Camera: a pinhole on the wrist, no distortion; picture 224 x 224 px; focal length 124.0 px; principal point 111.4 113.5 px. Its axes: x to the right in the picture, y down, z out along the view. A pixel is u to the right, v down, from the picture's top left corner.
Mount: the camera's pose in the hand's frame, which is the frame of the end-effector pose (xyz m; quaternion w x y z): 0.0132 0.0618 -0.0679 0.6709 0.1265 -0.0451 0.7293
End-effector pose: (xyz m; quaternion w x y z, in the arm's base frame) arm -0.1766 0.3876 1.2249 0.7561 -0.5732 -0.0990 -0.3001
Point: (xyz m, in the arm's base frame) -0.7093 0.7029 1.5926
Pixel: outside the picture
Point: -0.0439 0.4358 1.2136
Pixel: 165.8 57.6
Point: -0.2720 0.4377 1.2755
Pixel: 8.1 213.0
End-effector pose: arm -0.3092 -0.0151 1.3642 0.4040 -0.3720 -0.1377 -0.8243
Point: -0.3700 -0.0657 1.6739
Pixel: 84.3 8.9
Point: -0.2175 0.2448 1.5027
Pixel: 87.4 163.9
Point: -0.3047 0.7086 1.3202
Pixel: outside the picture
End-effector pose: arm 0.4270 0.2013 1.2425 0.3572 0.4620 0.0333 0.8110
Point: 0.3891 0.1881 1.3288
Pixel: 138.6 56.3
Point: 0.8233 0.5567 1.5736
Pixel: 45.8 65.5
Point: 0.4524 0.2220 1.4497
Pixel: 127.9 44.6
